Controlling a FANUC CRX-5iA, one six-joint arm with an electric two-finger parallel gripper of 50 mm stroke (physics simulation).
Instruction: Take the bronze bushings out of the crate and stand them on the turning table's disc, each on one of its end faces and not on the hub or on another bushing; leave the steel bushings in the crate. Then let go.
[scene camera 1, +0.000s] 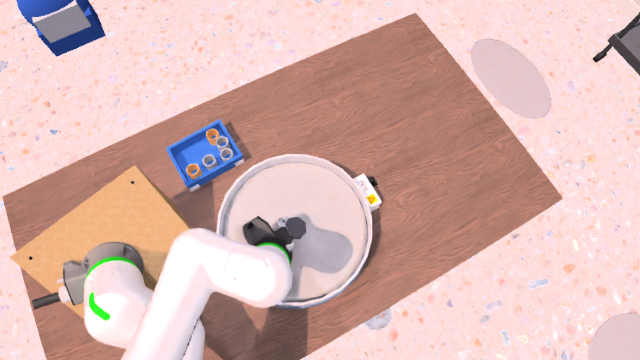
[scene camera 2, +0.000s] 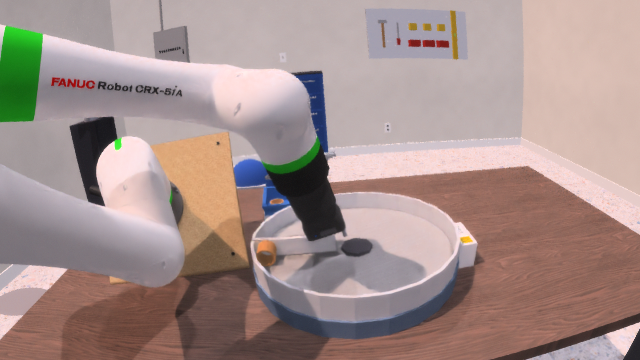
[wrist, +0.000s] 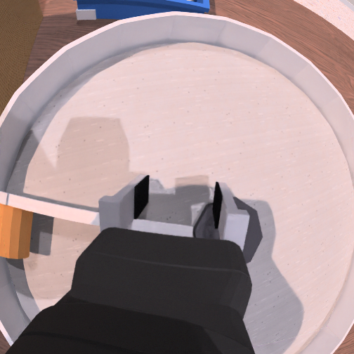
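The blue crate holds two bronze bushings, one at a back corner and one at the near left, and three steel bushings. Another bronze bushing lies on its side on the disc, close to the rim and the divider; the arm hides it in scene camera 1. My gripper is open and empty, above the disc beside the dark hub.
A raised white wall rings the disc. A white divider runs from it toward the hub, passing beneath my gripper. A white switch box sits outside the ring. A tan board lies under the arm's base.
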